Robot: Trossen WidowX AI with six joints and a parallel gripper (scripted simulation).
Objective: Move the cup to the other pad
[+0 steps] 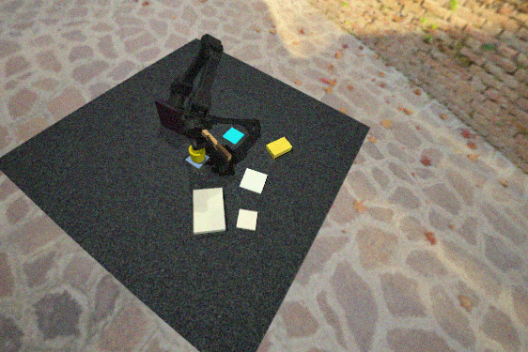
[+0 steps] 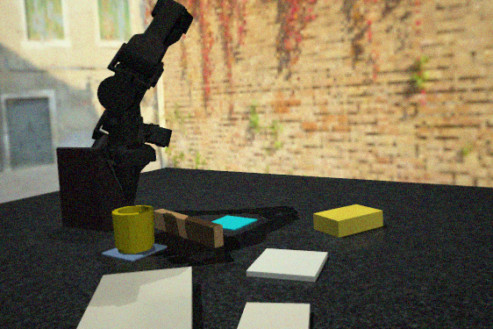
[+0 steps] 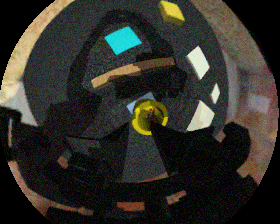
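The yellow cup is 20 mm ahead of my gripper tip, 10 mm to the right of it and 50 mm below it. From my gripper tip the other things lie so: cyan pad 80 mm ahead, 190 mm to the left, 90 mm below; then wooden bar 50 mm ahead, 90 mm to the left, 80 mm below.
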